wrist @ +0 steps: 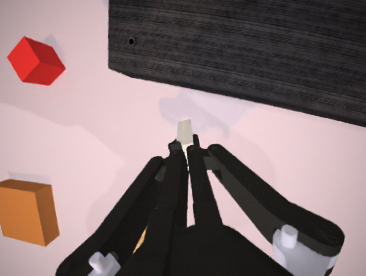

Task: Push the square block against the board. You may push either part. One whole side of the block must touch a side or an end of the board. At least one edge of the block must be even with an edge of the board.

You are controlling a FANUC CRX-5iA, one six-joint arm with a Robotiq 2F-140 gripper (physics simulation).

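Places are measured from the arm's base along level axes (x left, y back, z up), in centimetres.
Pixels of known places: gripper, fingertip midpoint: (pixel 186 129).
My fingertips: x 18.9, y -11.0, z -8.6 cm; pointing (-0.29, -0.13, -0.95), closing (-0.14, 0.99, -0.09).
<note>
Ahead of a thing's pixels: the offset from my fingertips to its top centre. Level surfaces: height alone.
The orange square block @[dx +12.5, dy -29.5, dz +2.6 cm] (pixel 22 212) is at the lower left in the wrist view, with its top face and thin side faces showing. It is well apart from the board and from the fingers. The dark wood-grain board (pixel 225 55) fills the top right, its near long side slanting down to the right and its left end near the middle top. My gripper (pixel 186 129) is shut with nothing between its fingers. Its pale fingertips are below the board's near side, near the board's left part, and to the right of the block.
A red cube @[dx -10.8, dy -19.8, dz +3.7 cm] (pixel 36 62) sits at the upper left, to the left of the board's end. A small round hole (pixel 131 41) shows near the board's left corner. A tan thing @[dx +19.3, dy -8.2, dz +2.6 cm] (pixel 140 241) shows in part behind the gripper's linkage. Shadows fall on the pale table @[dz -0.3 cm] (pixel 75 150).
</note>
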